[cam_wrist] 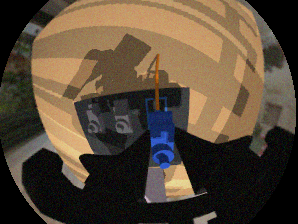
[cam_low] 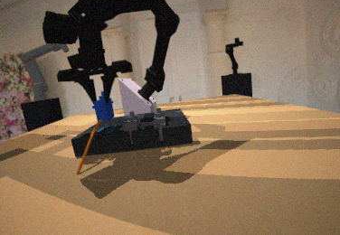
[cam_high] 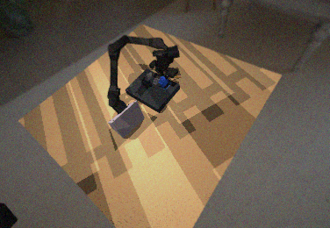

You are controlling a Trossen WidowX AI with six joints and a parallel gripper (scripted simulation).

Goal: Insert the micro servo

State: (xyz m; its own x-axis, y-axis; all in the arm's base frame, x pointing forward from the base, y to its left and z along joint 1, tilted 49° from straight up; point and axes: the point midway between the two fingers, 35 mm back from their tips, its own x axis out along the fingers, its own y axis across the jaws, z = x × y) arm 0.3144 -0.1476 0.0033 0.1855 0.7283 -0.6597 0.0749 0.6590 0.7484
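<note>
My gripper tip is 100 mm past the dark deck, 100 mm above it and 80 mm to the right of it.
</note>
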